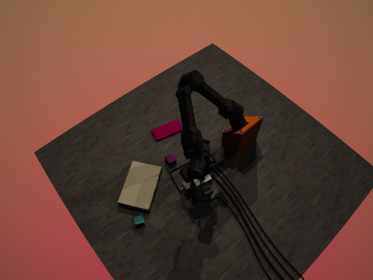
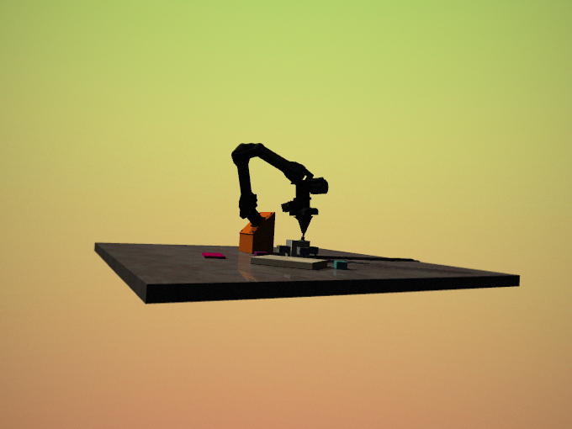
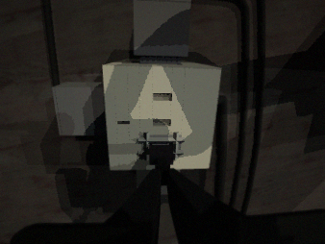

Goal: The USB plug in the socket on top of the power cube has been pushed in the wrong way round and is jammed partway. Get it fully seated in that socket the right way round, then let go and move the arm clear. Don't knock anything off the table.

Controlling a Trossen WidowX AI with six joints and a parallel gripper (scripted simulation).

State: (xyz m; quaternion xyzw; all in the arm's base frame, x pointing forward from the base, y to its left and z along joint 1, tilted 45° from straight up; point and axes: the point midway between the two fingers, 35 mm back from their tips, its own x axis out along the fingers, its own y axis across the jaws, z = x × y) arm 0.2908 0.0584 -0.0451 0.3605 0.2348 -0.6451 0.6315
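Now: the USB plug 20 mm below my gripper tip. From my gripper tip the other things lie so: purple cube (30 mm ahead, 200 mm to the right, 90 mm below); then beige slab (220 mm ahead, 180 mm to the right, 90 mm below); then teal cube (320 mm ahead, 40 mm to the right, 90 mm below).
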